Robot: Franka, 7 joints.
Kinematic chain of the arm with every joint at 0, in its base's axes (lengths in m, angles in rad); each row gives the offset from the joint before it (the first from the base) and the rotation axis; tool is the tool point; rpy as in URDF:
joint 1: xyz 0 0 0.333 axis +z
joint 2: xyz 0 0 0 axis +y
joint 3: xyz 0 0 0.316 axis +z
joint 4: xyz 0.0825 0 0 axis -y
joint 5: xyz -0.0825 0 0.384 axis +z
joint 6: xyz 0 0 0 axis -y
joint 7: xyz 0.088 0 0 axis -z
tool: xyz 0 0 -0.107 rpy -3.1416 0 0
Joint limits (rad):
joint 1: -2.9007..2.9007
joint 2: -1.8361..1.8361
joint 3: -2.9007..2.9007
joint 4: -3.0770..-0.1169
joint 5: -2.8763..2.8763
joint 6: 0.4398..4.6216
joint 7: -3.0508..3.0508
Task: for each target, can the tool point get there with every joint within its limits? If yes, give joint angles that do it. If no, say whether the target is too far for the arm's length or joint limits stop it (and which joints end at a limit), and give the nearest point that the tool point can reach.
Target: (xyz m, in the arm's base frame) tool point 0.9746 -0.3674 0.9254
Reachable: no: too far | nearest point 0.6978 -0.2630 0.7571 | short by 0.340 m
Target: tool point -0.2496 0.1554 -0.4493
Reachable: no: joint limits stop it (at a limit: joint 2) | nearest point -0.2483 0.1546 -0.3607 | short by 0.089 m
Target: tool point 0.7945 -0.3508 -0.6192
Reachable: no: too far | nearest point 0.5485 -0.2422 -0.2563 | short by 0.452 m
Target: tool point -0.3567 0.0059 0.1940
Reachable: yes | joints -1.5864 1.5108 -0.8428 -2.6813 1.4174 3.8093 2.5564
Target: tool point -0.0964 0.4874 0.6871
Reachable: yes | joints 2.4354 -0.2364 -0.8007 -1.9653 1.8713 1.3719 -0.0791
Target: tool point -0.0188 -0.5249 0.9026
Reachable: yes | joints 1.8750 -1.4551 0.2057 -1.3379 -0.9492 3.0973 -0.4762
